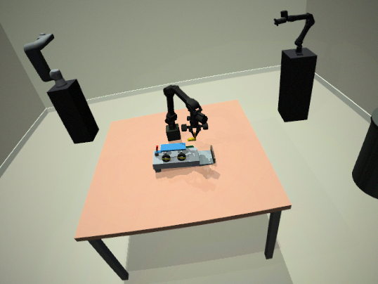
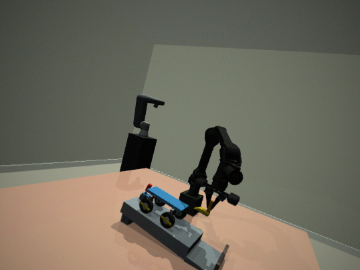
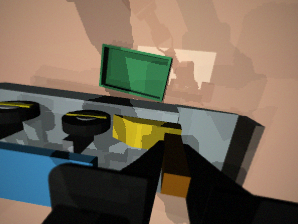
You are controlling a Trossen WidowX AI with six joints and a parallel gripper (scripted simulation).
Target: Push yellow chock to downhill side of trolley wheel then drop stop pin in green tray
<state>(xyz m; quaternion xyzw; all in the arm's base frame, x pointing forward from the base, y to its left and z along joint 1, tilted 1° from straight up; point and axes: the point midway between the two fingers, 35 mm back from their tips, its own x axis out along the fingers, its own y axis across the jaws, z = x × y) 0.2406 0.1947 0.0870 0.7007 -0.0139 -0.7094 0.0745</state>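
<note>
My gripper tip is 280 mm to the left of the stop pin, 80 mm short of it and 20 mm above it. Also, from my gripper tip: trolley: 160 mm to the right, 90 mm ahead, 40 mm below; yellow chock: 20 mm to the right, 10 mm below; upright end plate: 130 mm below, 110 mm to the left, 70 mm ahead.
</note>
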